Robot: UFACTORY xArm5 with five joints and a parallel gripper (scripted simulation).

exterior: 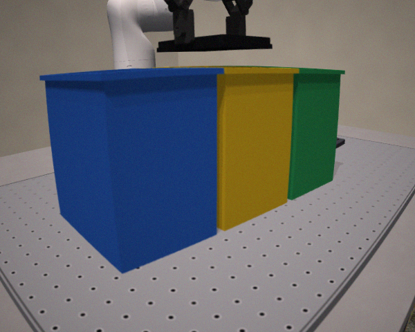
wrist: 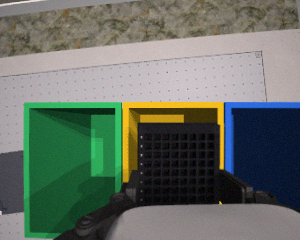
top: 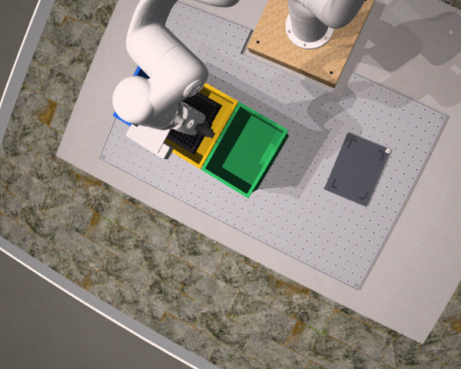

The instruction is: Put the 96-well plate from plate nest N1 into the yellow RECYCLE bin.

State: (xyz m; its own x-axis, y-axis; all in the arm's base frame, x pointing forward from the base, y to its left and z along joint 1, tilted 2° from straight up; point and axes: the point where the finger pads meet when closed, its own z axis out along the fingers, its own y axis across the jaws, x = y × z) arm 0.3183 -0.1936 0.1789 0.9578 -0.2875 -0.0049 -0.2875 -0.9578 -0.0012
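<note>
Now: hand 10 mm above the 96-well plate. Round my hand: blue bin: 40 mm behind, 130 mm to the right, 130 mm below; green bin: 40 mm ahead, 130 mm to the left, 130 mm below; yellow bin: 130 mm below.
</note>
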